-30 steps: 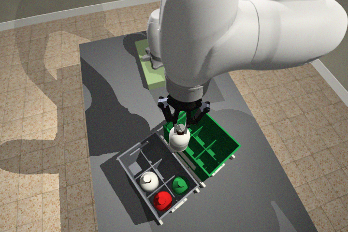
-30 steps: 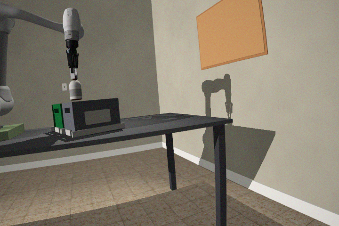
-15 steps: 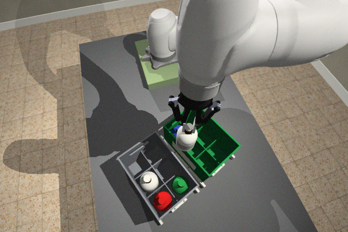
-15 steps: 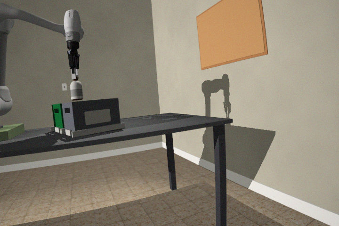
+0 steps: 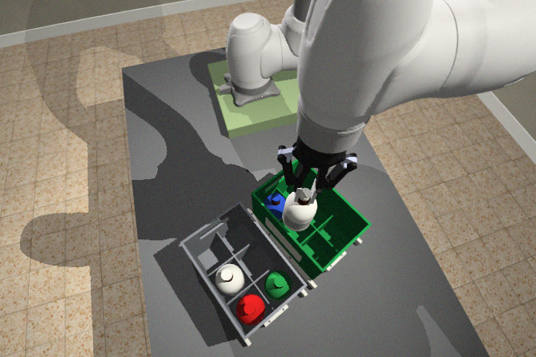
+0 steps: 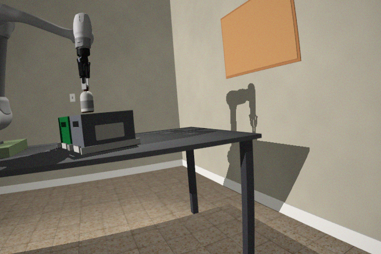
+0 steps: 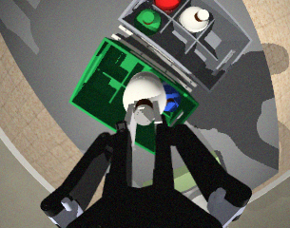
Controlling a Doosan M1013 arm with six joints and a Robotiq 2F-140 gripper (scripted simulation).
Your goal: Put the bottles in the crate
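My gripper is now 270 mm above the green crate, 50 mm to the right of it and 10 mm past it. Also, from my hand: blue bottle 260 mm below, 80 mm behind, 20 mm to the right; then green bottle 260 mm below, 130 mm ahead, 100 mm to the right; then grey crate 270 mm below, 170 mm to the right, 60 mm ahead.
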